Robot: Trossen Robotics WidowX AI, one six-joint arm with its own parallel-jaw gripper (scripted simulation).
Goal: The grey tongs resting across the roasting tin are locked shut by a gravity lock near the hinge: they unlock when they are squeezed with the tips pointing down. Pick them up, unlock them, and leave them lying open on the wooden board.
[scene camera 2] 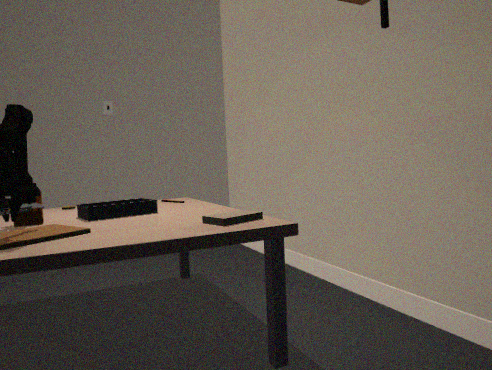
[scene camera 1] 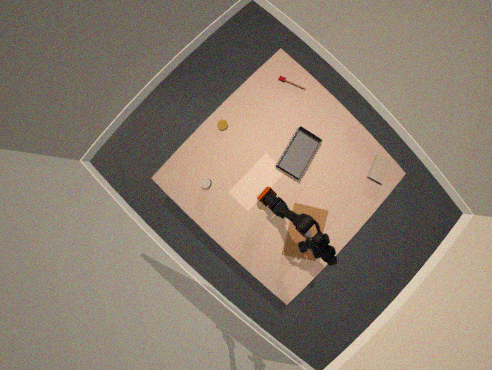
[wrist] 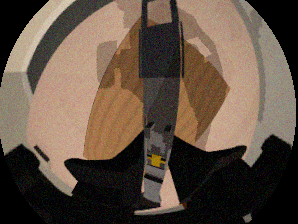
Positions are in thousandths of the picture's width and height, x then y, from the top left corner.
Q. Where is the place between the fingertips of my gripper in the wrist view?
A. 515, 592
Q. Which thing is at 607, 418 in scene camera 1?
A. A roasting tin.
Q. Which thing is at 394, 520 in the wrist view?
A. A wooden board.
